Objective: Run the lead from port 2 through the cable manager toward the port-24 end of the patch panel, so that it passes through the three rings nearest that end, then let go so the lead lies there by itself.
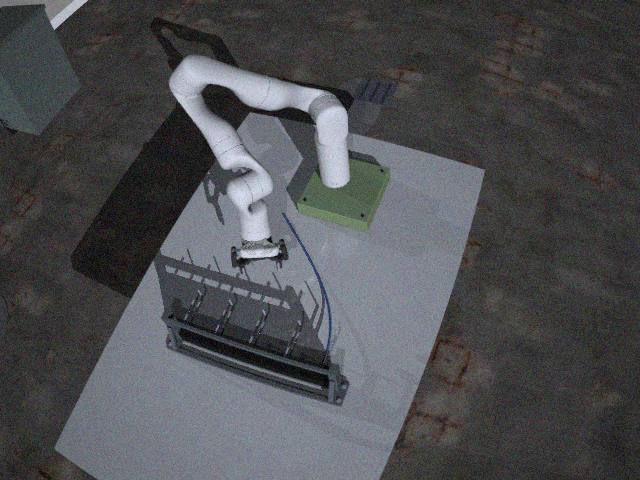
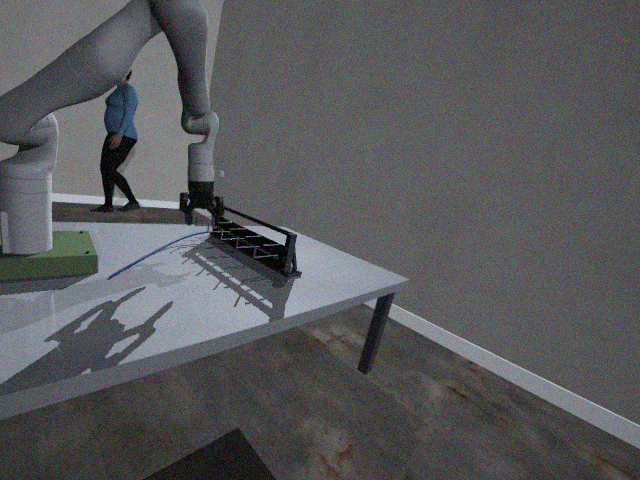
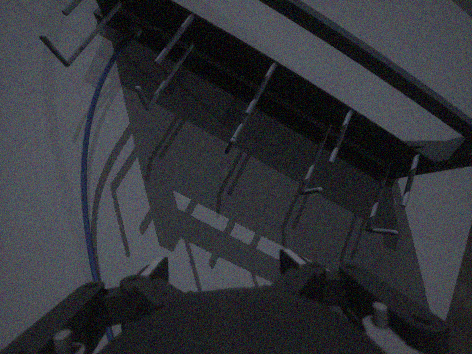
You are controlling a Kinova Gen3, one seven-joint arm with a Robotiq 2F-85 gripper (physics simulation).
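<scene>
The dark patch panel (image 1: 251, 364) (image 2: 288, 252) (image 3: 284, 102) stands on the white table (image 1: 390, 286) (image 2: 328, 281). Thin cable-manager rings (image 1: 226, 311) (image 3: 250, 105) stick out from its back. A blue lead (image 1: 318, 281) (image 2: 151, 252) (image 3: 84, 168) leaves the panel's right end and curves over the table toward the green base (image 1: 347, 195) (image 2: 87, 252). Its free end lies on the table. My gripper (image 1: 259, 259) (image 2: 201, 214) (image 3: 225, 266) is open and empty. It hangs just behind the panel near its middle, left of the lead and not touching it.
The arm's green base stands at the back of the table. A person in a blue top (image 2: 118, 138) stands on the floor behind the table. The table's edge and leg (image 2: 375, 333) are close to the panel's far end.
</scene>
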